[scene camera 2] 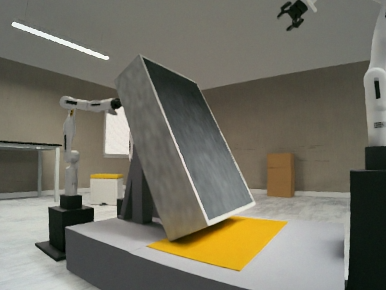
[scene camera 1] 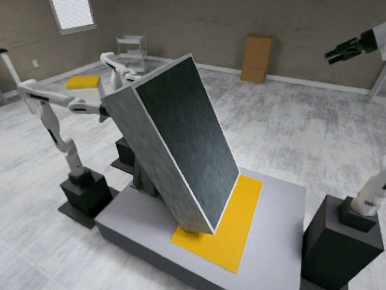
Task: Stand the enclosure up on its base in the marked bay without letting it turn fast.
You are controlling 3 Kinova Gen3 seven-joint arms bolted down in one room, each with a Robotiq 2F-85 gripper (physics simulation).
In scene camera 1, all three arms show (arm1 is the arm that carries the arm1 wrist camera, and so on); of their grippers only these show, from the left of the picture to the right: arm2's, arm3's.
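Observation:
The grey enclosure (scene camera 1: 187, 145) (scene camera 2: 200, 145), with a dark front face, is tilted, its top leaning left. Its lower left edge is at the yellow marked bay (scene camera 1: 235, 237) (scene camera 2: 235, 250); the lower right edge is raised. Arm2's gripper (scene camera 1: 103, 116) is at the enclosure's upper left side in scene camera 1, partly hidden; its fingers cannot be read. Arm1 stands behind at the left, its gripper hidden. Arm3's gripper (scene camera 1: 328, 58) is high at the right, open and away from the enclosure. In scene camera 2, the left arm's gripper (scene camera 2: 118, 106) is beside the enclosure; the upper right gripper (scene camera 2: 283, 21) is open.
A dark support (scene camera 1: 145, 182) (scene camera 2: 136, 197) stands behind the enclosure on the grey platform (scene camera 1: 282, 215) (scene camera 2: 315, 242). Black pedestals flank the platform. A cardboard box (scene camera 1: 257, 60) (scene camera 2: 280, 175), a yellow-topped white box (scene camera 1: 83, 82) (scene camera 2: 106, 185) and a shelf cart (scene camera 1: 131, 38) stand farther back.

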